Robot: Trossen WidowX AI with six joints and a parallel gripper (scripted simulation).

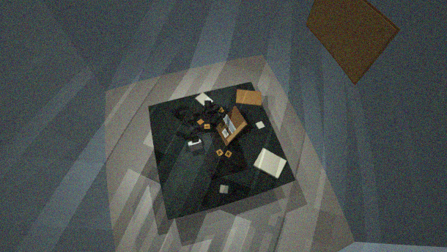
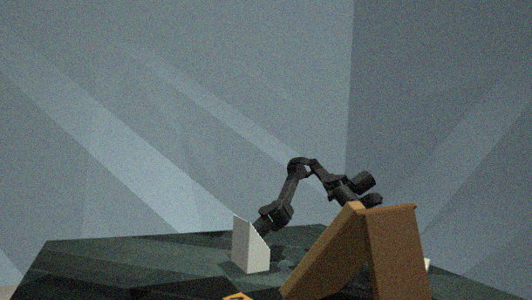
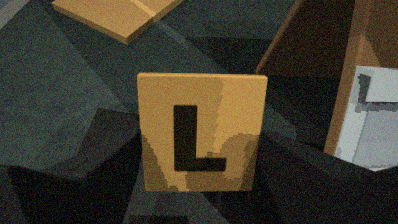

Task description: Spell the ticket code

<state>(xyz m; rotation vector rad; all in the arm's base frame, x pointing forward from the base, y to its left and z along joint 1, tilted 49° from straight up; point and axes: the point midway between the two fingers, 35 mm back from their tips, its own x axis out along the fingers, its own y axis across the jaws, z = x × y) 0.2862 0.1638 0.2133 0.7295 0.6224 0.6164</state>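
Right now my gripper tip is 1 cm short of the white ticket, 21 cm to the left of it and 9 cm above it. Round my gripper tip: flat orange panel: 38 cm ahead, 23 cm to the left, 15 cm below; then orange letter tile: right at my gripper tip; then yellow letter tile: 8 cm behind, 39 cm to the right, 15 cm below.
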